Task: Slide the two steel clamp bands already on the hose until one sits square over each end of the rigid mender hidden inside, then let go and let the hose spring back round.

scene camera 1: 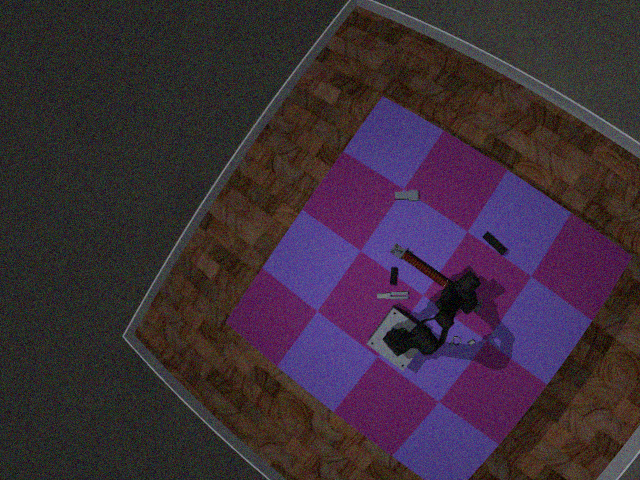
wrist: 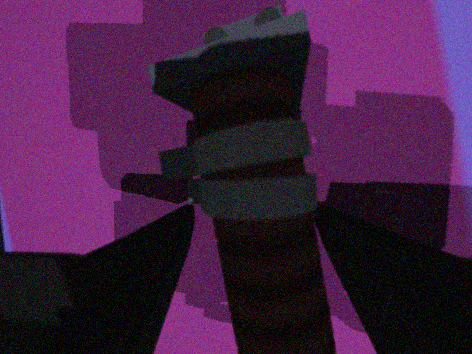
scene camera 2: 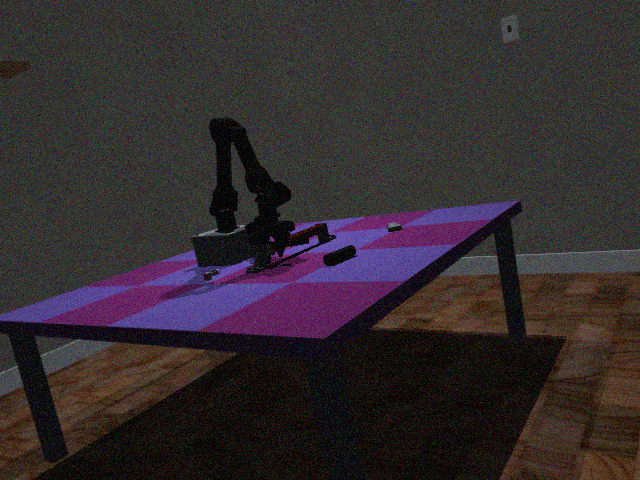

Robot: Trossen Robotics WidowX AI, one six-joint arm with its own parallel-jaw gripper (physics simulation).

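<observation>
The reddish hose (scene camera 1: 424,268) (scene camera 2: 304,234) (wrist: 273,281) lies on the checkered table, held at its far end by a grey bracket (scene camera 1: 398,250) (wrist: 266,28). In the wrist view two steel clamp bands sit close together on the hose, the upper band (wrist: 250,147) tilted a little, the lower band (wrist: 257,197) just below it. My gripper (scene camera 1: 456,286) (scene camera 2: 270,251) (wrist: 255,213) is low over the hose's near end. Its open fingers straddle the hose just below the lower band, with gaps showing on both sides. In the scene views the arm hides the bands.
On the table lie a dark cylinder (scene camera 1: 495,243) (scene camera 2: 339,255), a grey block (scene camera 1: 407,194) (scene camera 2: 394,227), a small dark block (scene camera 1: 393,275) and a pale flat piece (scene camera 1: 392,295). The arm's base plate (scene camera 1: 385,333) stands close by. Two small rings (scene camera 1: 457,340) lie beside the arm.
</observation>
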